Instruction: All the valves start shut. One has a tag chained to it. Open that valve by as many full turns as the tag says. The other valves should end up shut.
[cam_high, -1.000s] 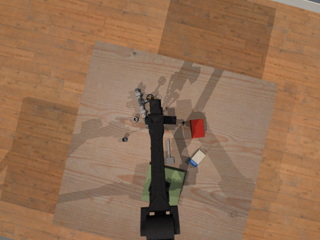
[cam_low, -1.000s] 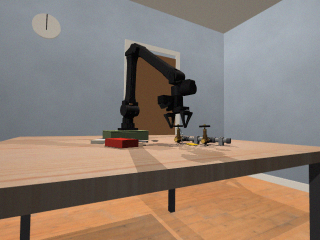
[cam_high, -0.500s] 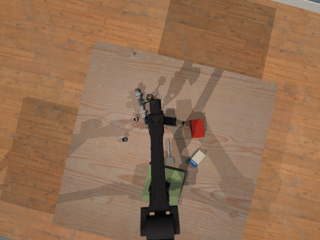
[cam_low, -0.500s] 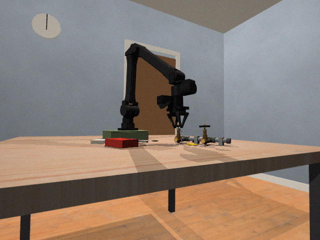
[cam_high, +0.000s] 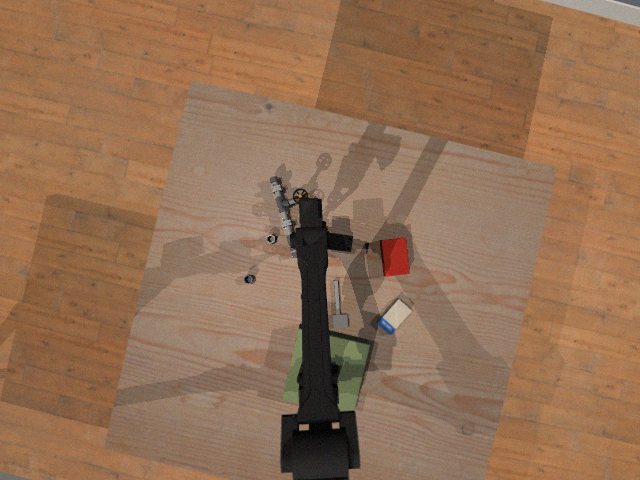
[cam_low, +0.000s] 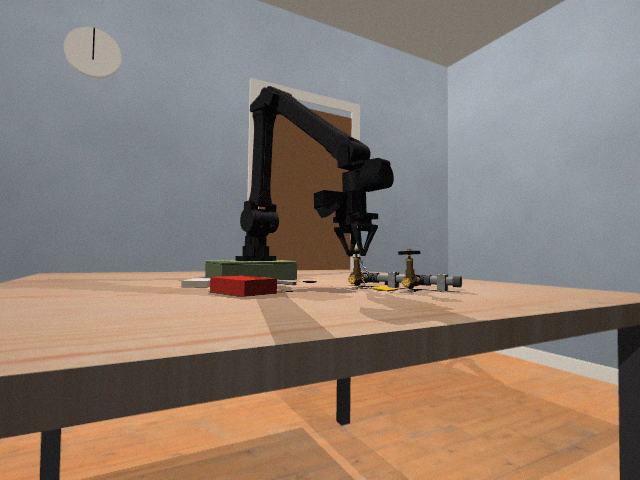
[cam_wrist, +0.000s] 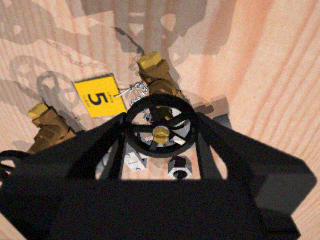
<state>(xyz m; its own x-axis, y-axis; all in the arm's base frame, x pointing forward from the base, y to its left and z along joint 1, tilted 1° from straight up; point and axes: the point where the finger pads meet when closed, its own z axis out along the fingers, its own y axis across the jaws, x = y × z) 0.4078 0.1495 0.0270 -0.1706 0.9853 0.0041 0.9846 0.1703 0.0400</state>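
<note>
Now: the yellow tag 8 cm below my hand, 6 cm ahead of it and 4 cm to the left of it. From my hand the other things lie so: grey tool (20 cm behind, 16 cm to the right, 8 cm below); red block (28 cm to the right, 7 cm below, 2 cm ahead).
</note>
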